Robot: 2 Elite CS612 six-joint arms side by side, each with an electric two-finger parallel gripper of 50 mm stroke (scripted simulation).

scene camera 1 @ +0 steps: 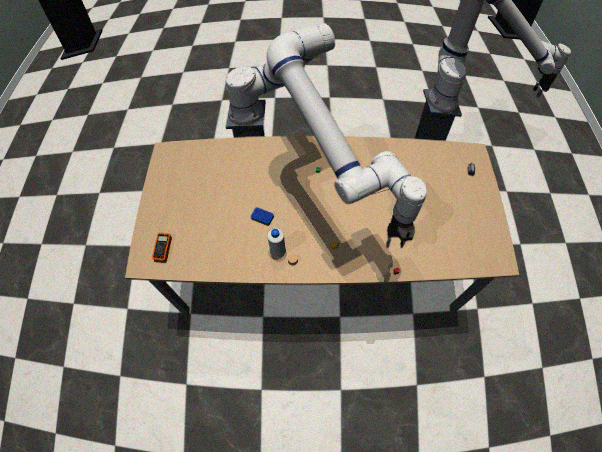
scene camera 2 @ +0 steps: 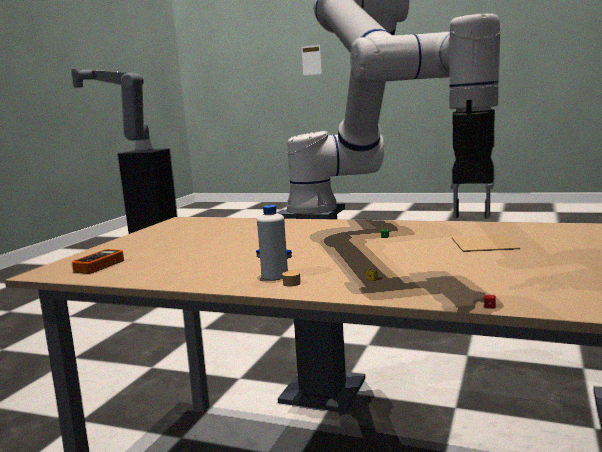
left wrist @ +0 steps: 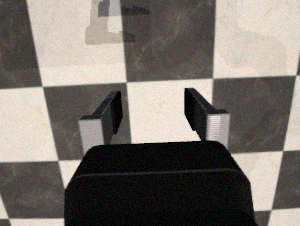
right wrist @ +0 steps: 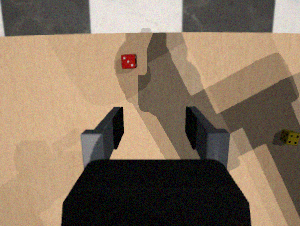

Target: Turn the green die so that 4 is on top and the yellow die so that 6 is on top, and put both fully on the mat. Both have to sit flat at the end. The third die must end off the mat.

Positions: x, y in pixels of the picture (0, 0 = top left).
Scene:
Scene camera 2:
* my right gripper: 471, 217
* thin tan mat: 492, 242
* multimeter: 108, 257
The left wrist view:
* my left gripper: 152, 102
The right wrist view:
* my right gripper: 154, 119

